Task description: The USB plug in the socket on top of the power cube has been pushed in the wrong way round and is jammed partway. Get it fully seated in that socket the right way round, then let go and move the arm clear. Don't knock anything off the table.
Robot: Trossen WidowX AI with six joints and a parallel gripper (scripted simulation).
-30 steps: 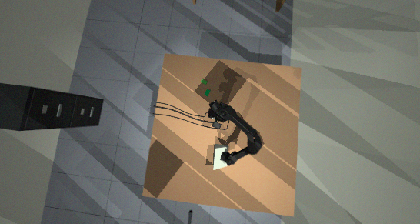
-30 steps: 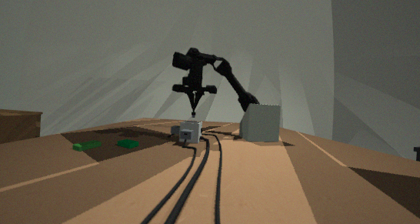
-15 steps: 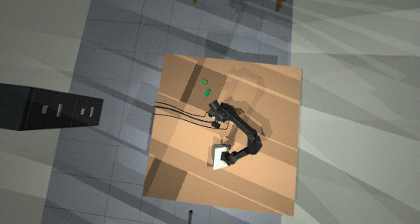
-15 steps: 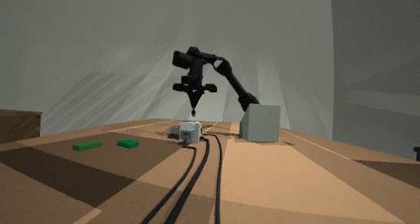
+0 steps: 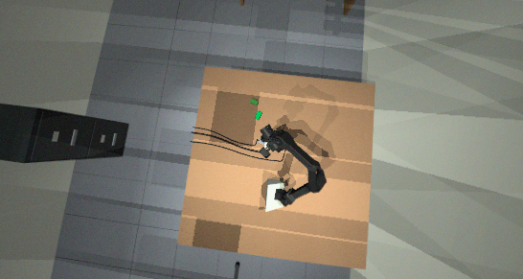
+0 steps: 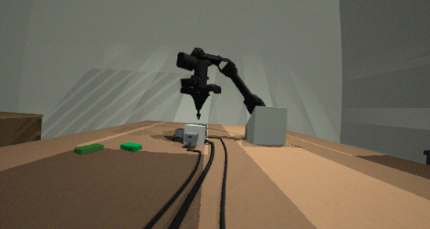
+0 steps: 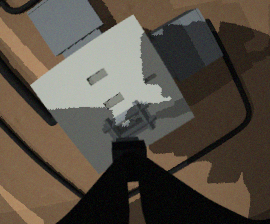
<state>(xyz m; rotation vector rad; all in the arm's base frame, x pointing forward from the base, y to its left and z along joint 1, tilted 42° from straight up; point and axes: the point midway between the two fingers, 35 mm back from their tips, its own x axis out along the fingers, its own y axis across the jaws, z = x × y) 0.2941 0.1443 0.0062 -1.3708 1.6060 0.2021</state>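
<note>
Now: gripper tip 20 mm above the USB plug.
</note>
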